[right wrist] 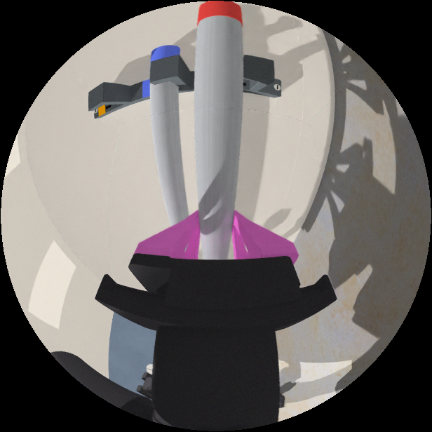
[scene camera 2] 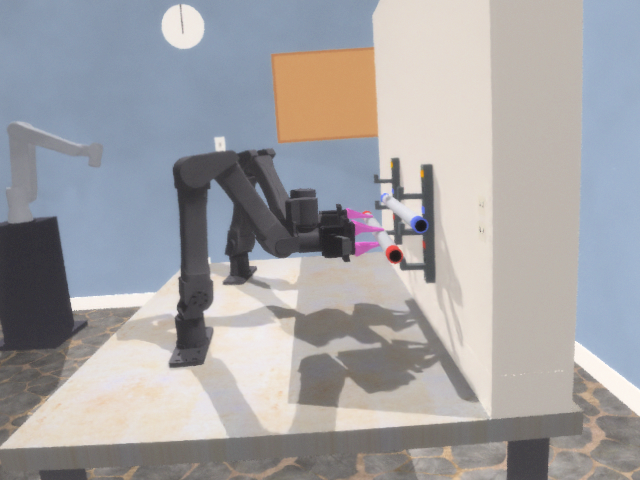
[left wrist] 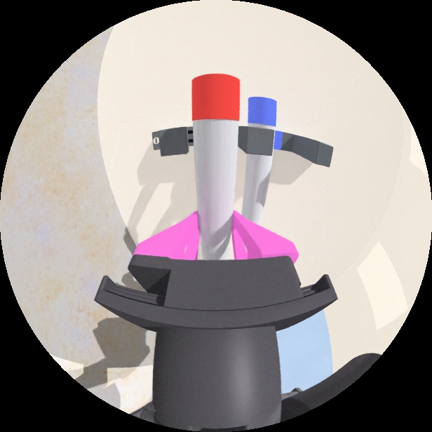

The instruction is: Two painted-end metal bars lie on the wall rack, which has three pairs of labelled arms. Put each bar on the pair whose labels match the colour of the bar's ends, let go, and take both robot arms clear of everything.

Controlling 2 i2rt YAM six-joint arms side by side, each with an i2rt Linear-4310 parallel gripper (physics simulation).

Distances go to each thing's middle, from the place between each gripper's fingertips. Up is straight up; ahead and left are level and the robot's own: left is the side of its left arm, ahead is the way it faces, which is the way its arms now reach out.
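Measured from my left hand, the red-ended bar (right wrist: 218, 68) is 15 cm to the right; the blue-ended bar (right wrist: 163, 97) is 6 cm ahead, 13 cm to the right and 5 cm above.
My right gripper is 6 cm to the right of the red-ended bar and 1 cm past it. Measured from my right hand, the blue-ended bar is 7 cm to the left, 5 cm ahead and 5 cm above. Going by its middle, the blue-ended bar is nearer to my right gripper than to my left hand. By its middle, the red-ended bar is likewise nearer to my right gripper than to my left hand.
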